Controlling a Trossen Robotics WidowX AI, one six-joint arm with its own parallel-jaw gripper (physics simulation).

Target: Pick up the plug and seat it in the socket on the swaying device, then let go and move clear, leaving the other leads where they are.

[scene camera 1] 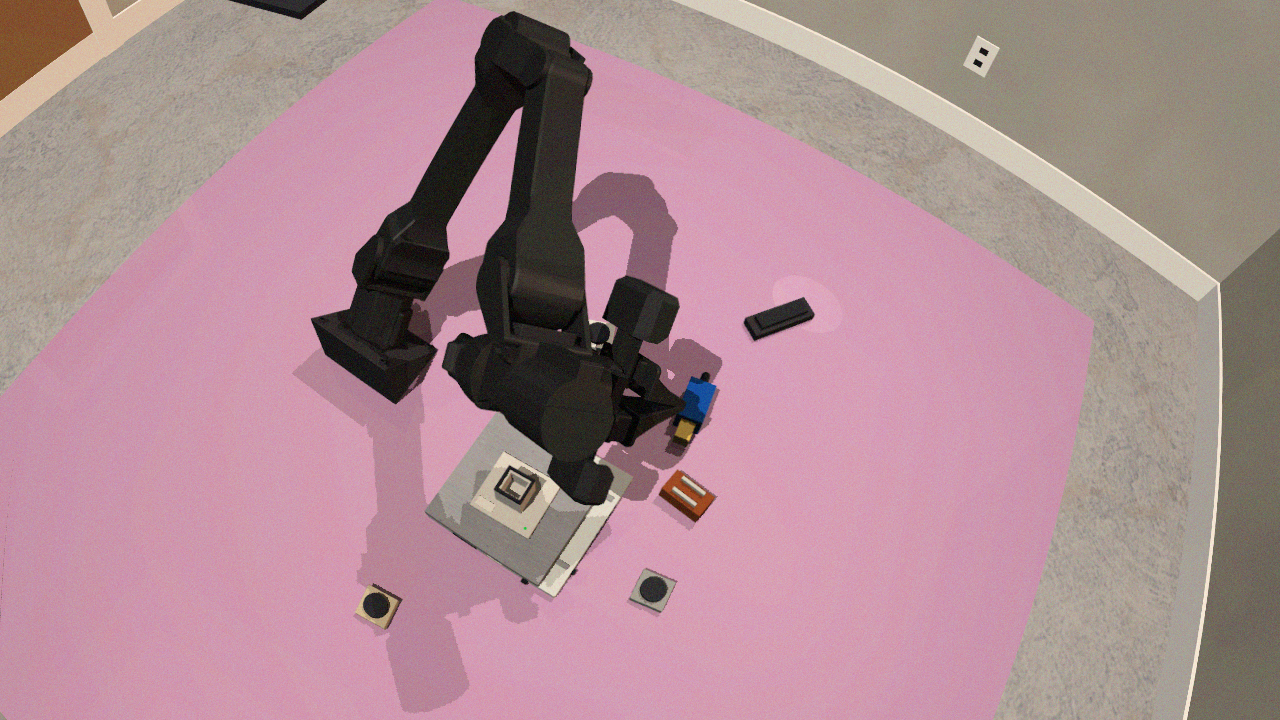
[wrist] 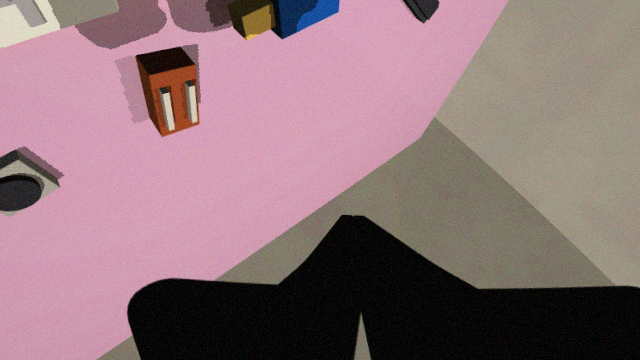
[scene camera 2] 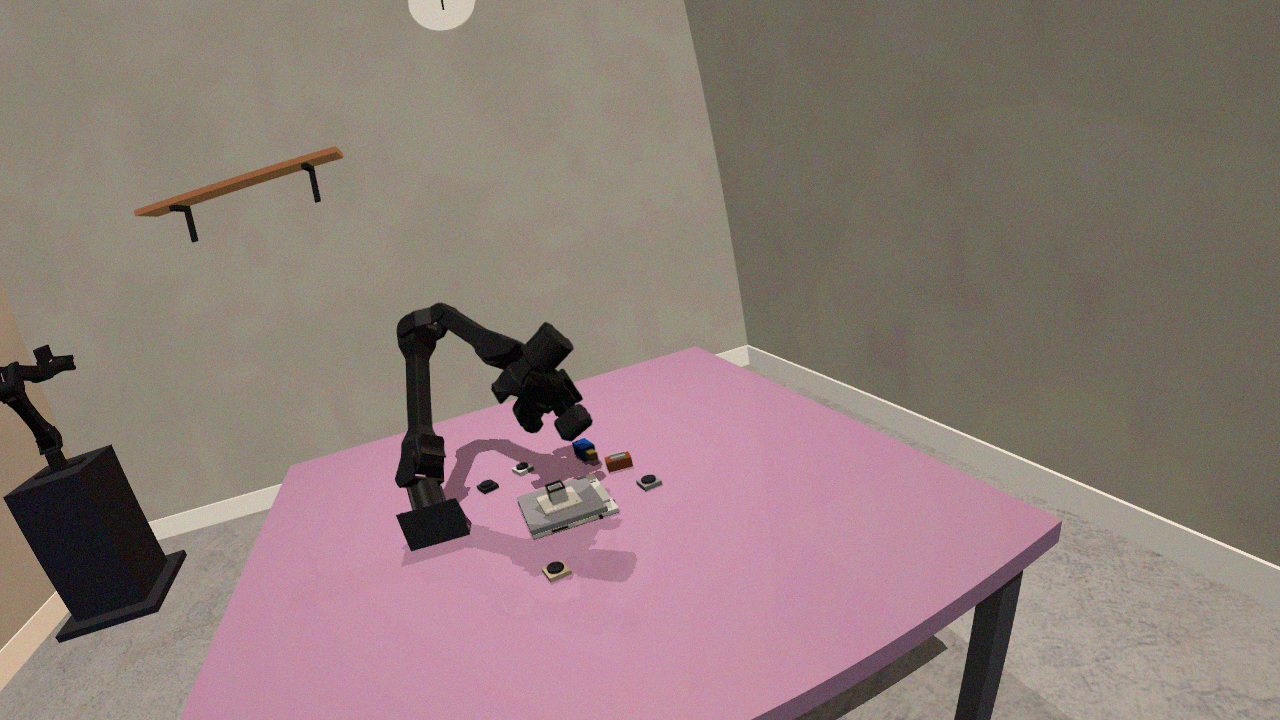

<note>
My gripper is shut, with nothing in its grasp. Also in view: a blue plug. Also in view: a grey device.
My gripper shows as well in the wrist view and in scene camera 2.
</note>
